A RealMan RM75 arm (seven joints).
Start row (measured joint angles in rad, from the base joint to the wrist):
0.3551, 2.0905, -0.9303, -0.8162, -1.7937, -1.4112, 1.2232
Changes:
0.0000, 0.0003, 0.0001, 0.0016, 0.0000, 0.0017, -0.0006
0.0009, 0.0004, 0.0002, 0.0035, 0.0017, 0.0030, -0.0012
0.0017, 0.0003, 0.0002, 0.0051, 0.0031, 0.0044, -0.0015
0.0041, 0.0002, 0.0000, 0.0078, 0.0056, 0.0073, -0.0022
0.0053, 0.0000, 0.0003, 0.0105, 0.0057, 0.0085, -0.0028
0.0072, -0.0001, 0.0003, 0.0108, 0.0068, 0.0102, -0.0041
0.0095, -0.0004, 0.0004, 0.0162, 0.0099, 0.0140, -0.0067
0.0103, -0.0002, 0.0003, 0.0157, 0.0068, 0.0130, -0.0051
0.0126, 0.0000, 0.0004, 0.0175, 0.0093, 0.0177, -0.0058
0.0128, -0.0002, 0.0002, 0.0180, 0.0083, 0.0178, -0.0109
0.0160, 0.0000, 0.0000, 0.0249, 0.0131, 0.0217, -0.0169
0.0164, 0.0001, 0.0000, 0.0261, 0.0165, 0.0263, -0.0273
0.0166, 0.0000, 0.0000, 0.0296, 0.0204, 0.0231, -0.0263
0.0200, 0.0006, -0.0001, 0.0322, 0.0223, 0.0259, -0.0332
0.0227, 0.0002, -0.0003, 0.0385, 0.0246, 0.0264, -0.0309
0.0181, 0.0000, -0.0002, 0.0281, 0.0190, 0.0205, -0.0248
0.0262, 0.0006, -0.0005, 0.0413, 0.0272, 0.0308, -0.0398
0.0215, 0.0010, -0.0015, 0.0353, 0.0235, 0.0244, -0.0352
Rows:
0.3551, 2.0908, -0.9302, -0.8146, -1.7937, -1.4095, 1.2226
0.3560, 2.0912, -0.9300, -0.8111, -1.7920, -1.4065, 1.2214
0.3577, 2.0915, -0.9298, -0.8060, -1.7889, -1.4021, 1.2199
0.3618, 2.0917, -0.9298, -0.7982, -1.7833, -1.3948, 1.2177
0.3671, 2.0917, -0.9295, -0.7877, -1.7776, -1.3863, 1.2149
0.3743, 2.0916, -0.9292, -0.7769, -1.7708, -1.3761, 1.2108
0.3838, 2.0912, -0.9288, -0.7607, -1.7609, -1.3621, 1.2041
0.3941, 2.0910, -0.9285, -0.7450, -1.7541, -1.3491, 1.1990
0.4067, 2.0910, -0.9281, -0.7275, -1.7448, -1.3314, 1.1932
0.4195, 2.0908, -0.9279, -0.7095, -1.7365, -1.3136, 1.1823
0.4355, 2.0908, -0.9279, -0.6846, -1.7234, -1.2919, 1.1654
0.4519, 2.0909, -0.9279, -0.6585, -1.7069, -1.2656, 1.1381
0.4685, 2.0909, -0.9279, -0.6289, -1.6865, -1.2425, 1.1118
0.4885, 2.0915, -0.9280, -0.5967, -1.6642, -1.2166, 1.0786
0.5112, 2.0917, -0.9283, -0.5582, -1.6396, -1.1902, 1.0477
0.5293, 2.0917, -0.9285, -0.5301, -1.6206, -1.1697, 1.0229
0.5555, 2.0923, -0.9290, -0.4888, -1.5934, -1.1389, 0.9831
0.5770, 2.0933, -0.9305, -0.4535, -1.5699, -1.1145, 0.9479

